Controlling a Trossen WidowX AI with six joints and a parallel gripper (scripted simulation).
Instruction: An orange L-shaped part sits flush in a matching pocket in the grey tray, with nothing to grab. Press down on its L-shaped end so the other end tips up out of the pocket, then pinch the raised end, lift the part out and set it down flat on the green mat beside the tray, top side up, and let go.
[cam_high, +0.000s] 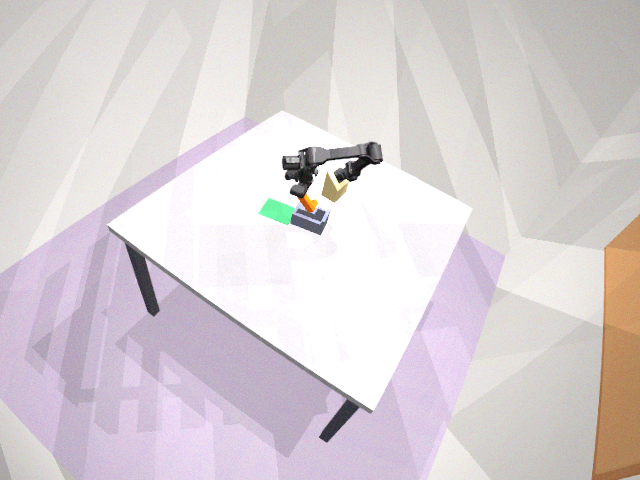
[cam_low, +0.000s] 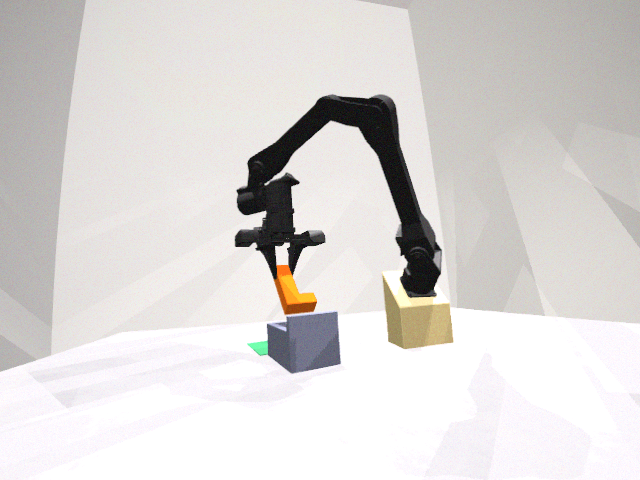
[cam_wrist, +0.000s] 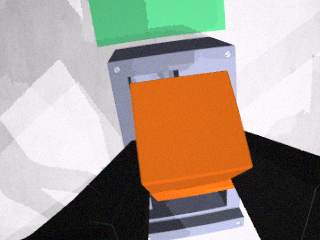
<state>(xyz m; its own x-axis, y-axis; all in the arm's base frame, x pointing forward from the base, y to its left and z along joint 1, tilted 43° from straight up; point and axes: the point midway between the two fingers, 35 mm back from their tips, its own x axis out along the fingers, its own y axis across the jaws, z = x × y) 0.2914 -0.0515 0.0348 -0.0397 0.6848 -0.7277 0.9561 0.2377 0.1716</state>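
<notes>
My gripper tip is now 2 cm short of the green mat, 10 cm to the left of it and 17 cm above it. Also, from my gripper tip: orange L-shaped part 2 cm behind, 3 cm to the left, 3 cm below.
</notes>
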